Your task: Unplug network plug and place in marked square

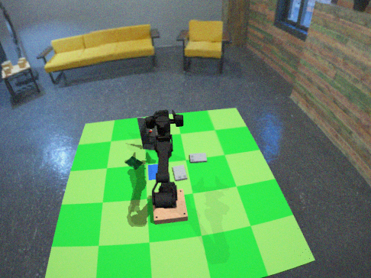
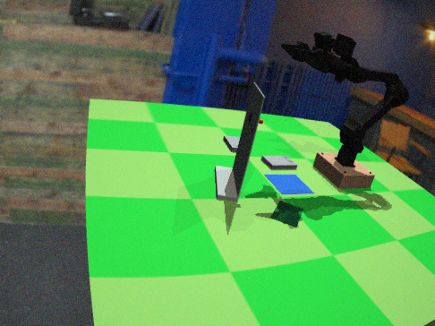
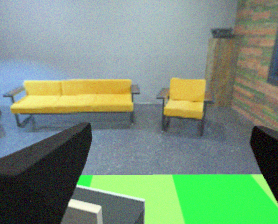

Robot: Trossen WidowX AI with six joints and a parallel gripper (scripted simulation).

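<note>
The network plug is 200 mm below my gripper tip, 100 mm to the left of it and 90 mm ahead of it. Round my gripper tip: blue square 390 mm below, 80 mm behind, 70 mm to the left; then grey panel 270 mm below, 110 mm ahead, 100 mm to the left.
</note>
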